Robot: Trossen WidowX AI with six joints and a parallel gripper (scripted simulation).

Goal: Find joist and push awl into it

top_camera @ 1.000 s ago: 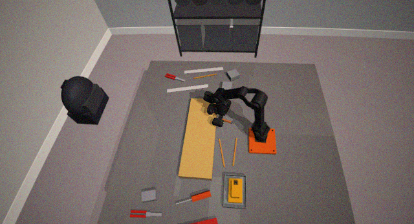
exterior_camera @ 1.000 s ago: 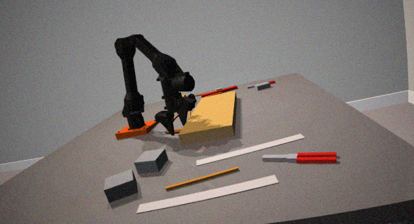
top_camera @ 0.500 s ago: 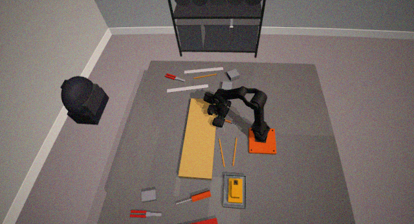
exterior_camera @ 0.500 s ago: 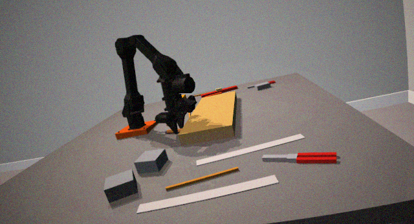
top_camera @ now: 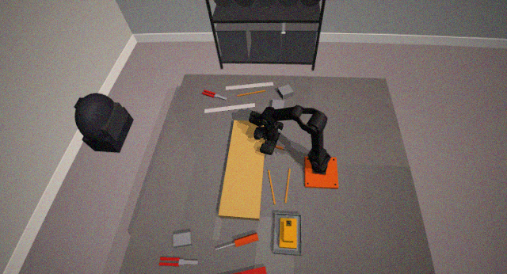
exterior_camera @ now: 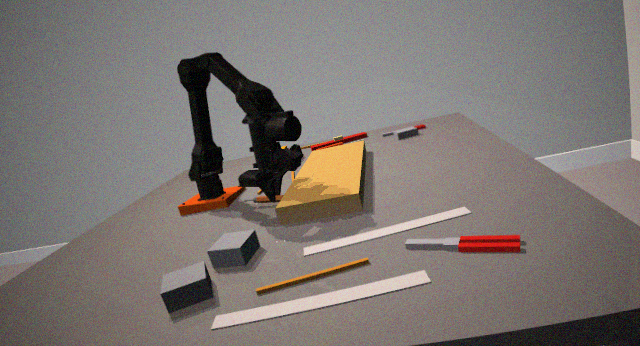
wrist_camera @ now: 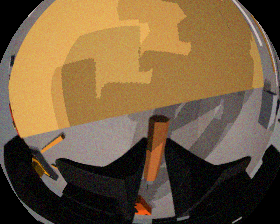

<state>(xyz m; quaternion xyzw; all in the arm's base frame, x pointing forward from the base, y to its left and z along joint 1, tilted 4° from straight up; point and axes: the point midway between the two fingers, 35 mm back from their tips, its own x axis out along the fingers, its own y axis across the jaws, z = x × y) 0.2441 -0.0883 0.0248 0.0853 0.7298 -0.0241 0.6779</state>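
The awl is 5 cm behind my gripper tip, 1 cm to the left of it and 1 cm above it. Round my gripper tip: indicator window (13 cm behind, 39 cm to the left, 5 cm above); grey tray (14 cm behind, 42 cm to the left); stud finder (14 cm behind, 40 cm to the left, 4 cm above).
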